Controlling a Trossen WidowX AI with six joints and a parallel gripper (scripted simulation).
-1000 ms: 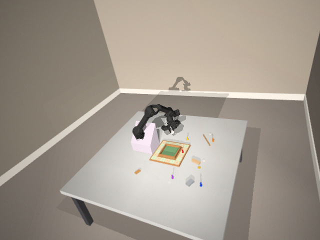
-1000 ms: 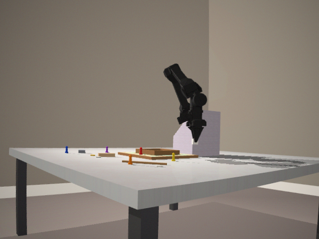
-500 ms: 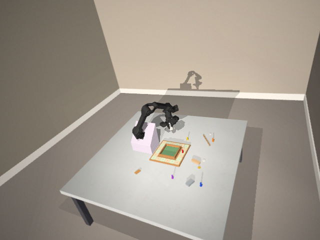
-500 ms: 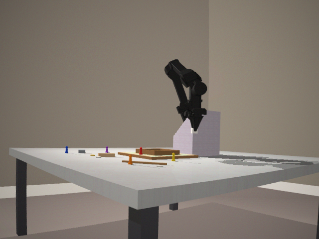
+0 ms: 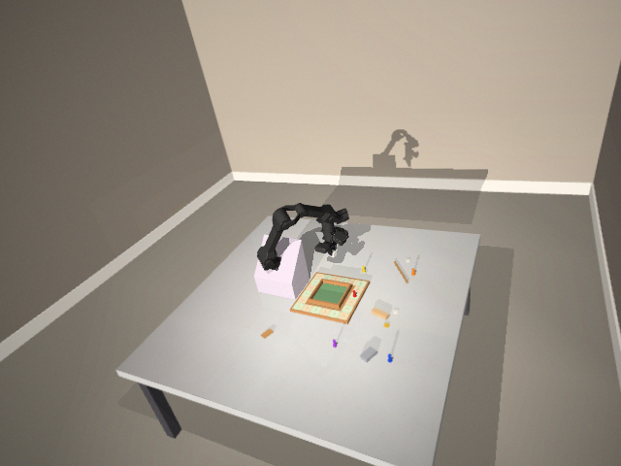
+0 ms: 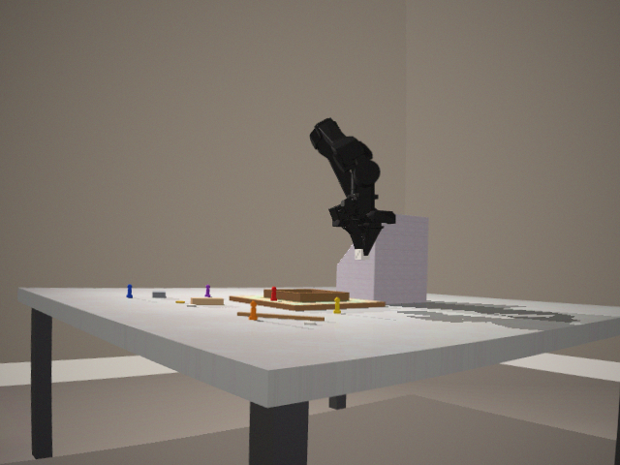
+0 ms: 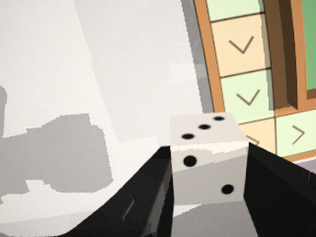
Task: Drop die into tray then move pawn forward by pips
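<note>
The red pawn is 160 mm ahead of my gripper tip, 130 mm to the right of it and 100 mm below it. Also, from my gripper tip: yellow pawn 120 mm ahead, 110 mm below, 60 mm to the left; green dice tray 160 mm to the right, 120 mm below, 50 mm ahead; white die right at my gripper tip.
</note>
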